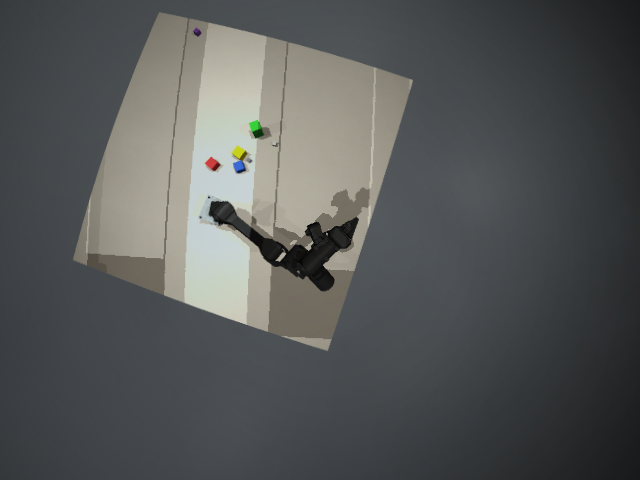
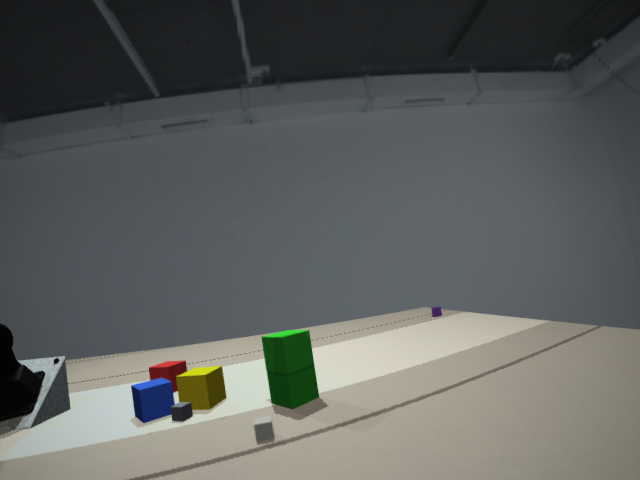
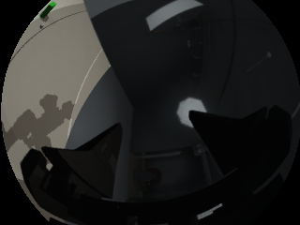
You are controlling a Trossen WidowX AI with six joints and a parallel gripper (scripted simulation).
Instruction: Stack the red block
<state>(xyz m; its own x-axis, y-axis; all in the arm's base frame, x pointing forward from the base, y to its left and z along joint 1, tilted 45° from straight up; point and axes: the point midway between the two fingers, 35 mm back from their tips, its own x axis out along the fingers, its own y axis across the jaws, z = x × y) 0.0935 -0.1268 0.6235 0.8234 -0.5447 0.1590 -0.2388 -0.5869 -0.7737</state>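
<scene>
My gripper tip is now 630 mm to the right of the red block, 370 mm above it and 120 mm short of it. Also, from my gripper tip: dark cube (470 mm to the left, 380 mm below, 180 mm ahead); then yellow block (520 mm to the left, 370 mm below, 190 mm ahead); then blue block (500 mm to the left, 370 mm below, 140 mm ahead).
</scene>
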